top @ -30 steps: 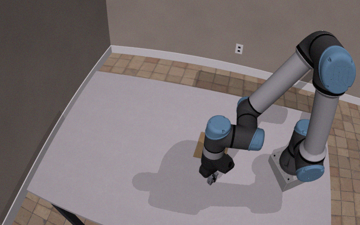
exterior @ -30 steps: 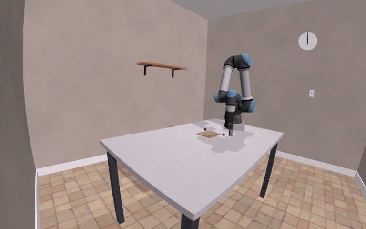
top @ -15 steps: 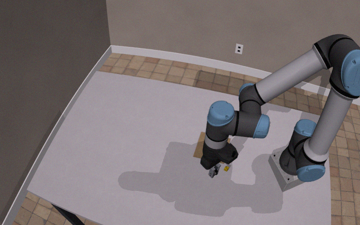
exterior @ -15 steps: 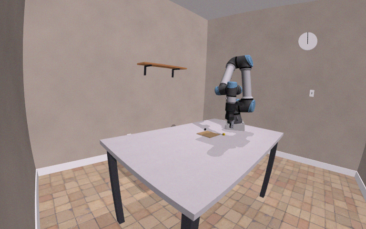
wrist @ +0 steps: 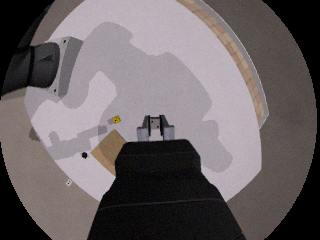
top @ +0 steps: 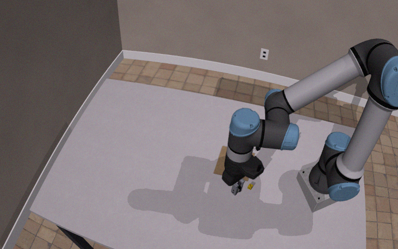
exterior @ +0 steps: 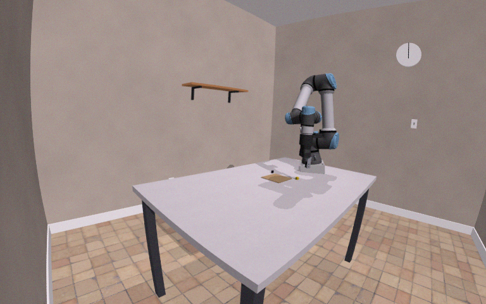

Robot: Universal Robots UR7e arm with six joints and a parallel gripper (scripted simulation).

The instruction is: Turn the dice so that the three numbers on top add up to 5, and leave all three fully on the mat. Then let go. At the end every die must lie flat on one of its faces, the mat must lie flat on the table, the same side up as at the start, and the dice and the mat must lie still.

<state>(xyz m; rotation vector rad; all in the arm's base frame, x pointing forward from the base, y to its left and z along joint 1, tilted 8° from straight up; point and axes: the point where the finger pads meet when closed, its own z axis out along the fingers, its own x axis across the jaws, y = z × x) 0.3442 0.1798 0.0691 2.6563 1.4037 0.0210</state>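
My gripper is now 19 cm to the left of the mat, 12 cm above it and 4 cm short of it. Round my hand: black die 29 cm to the right, 11 cm below, 3 cm behind; then white die 1 cm below; then yellow die 11 cm below, 9 cm to the right, 5 cm behind.
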